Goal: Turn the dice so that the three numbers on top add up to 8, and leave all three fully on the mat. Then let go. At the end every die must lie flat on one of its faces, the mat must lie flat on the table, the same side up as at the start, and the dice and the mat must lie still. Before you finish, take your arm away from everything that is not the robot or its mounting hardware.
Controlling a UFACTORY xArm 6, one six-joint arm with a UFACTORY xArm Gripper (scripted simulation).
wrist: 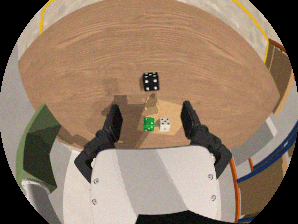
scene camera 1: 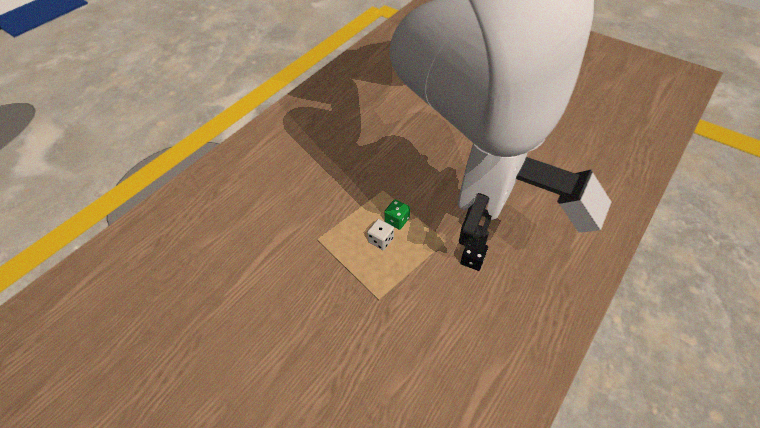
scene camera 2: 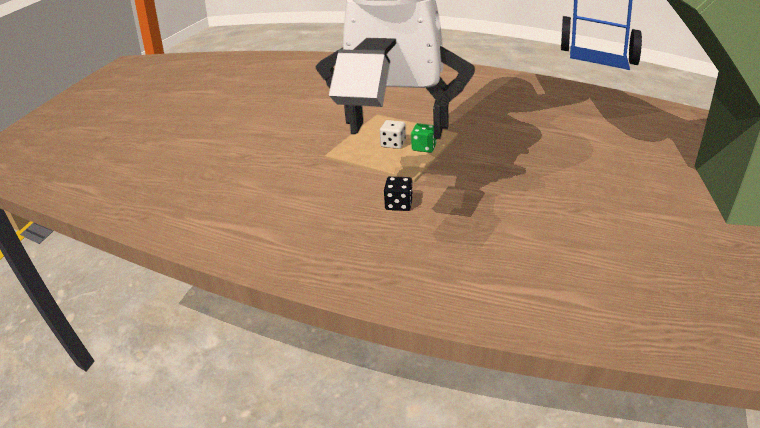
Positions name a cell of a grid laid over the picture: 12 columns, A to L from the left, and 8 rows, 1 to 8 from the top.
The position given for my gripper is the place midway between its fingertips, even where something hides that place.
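In scene camera 1 I can see a tan mat (scene camera 1: F6) and my gripper (scene camera 1: H5). Scene camera 2 shows the mat (scene camera 2: F3) too, and there's my gripper (scene camera 2: G3) with a black die (scene camera 2: G4). The wrist view has the mat (wrist: G4) and my gripper (wrist: G4) as well.
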